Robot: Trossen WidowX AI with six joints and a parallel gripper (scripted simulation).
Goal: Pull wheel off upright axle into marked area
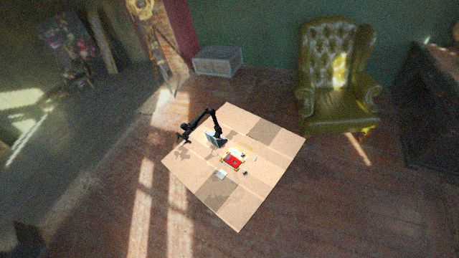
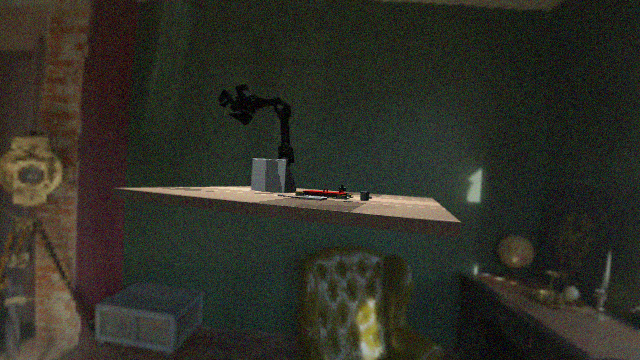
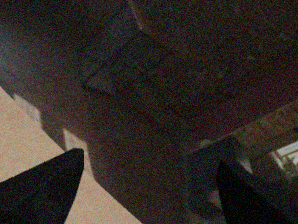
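My gripper tip is now 42 cm short of the wheel, 47 cm to the right of it and 34 cm above it. Also, from my gripper tip: grey plate: 37 cm ahead, 36 cm to the left, 36 cm below; then white square tile: 39 cm ahead, 14 cm to the left, 37 cm below; then grey spoked hub: 42 cm ahead, 47 cm to the left, 34 cm below.
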